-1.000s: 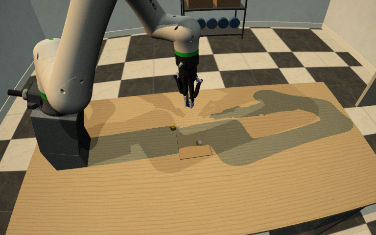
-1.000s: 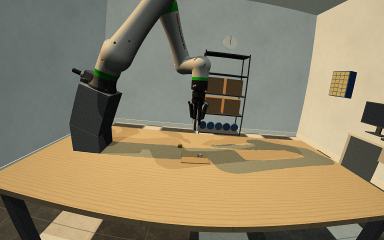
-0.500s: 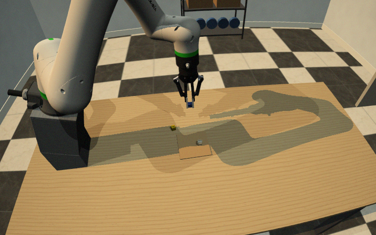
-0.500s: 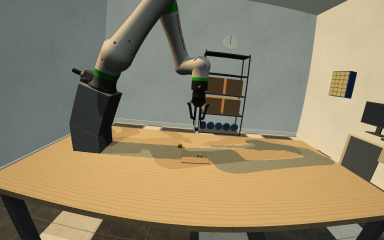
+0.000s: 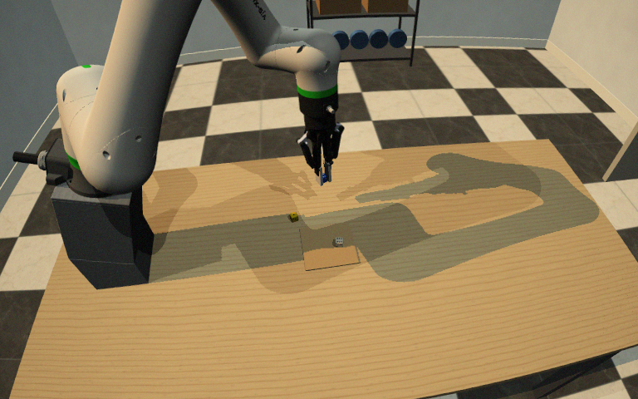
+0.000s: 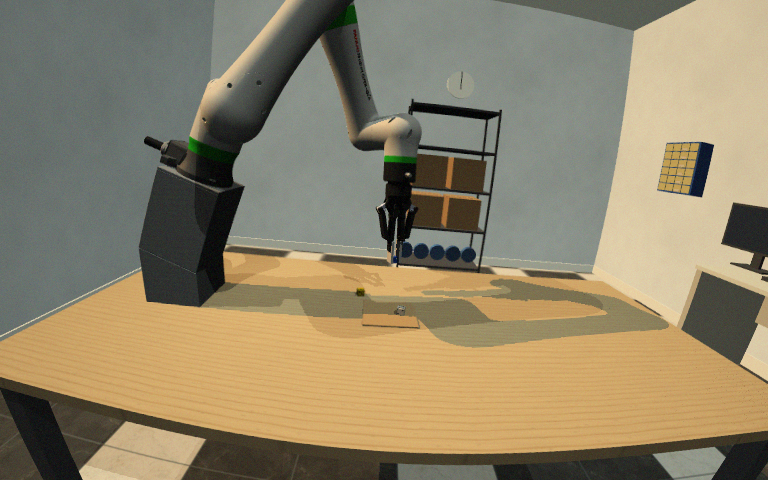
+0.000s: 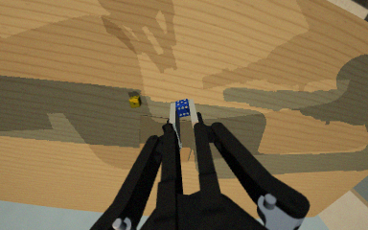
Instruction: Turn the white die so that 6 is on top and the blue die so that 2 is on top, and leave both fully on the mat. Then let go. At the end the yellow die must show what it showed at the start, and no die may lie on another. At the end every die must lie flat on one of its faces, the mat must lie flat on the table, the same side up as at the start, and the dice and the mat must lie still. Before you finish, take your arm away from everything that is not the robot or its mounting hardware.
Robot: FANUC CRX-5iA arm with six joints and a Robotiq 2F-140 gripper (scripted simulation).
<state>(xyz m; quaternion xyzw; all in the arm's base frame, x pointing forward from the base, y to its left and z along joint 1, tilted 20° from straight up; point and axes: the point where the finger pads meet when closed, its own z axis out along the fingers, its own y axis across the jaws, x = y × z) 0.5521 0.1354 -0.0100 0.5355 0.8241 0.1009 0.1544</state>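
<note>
My gripper is now 120 mm above the yellow die, 90 mm past it and 50 mm to the left of it. Also, from my hand: white die: 150 mm to the right, 120 mm below, 20 mm ahead; then blue die: 30 mm below; then tan mat: 150 mm to the right, 130 mm below, 10 mm behind.
</note>
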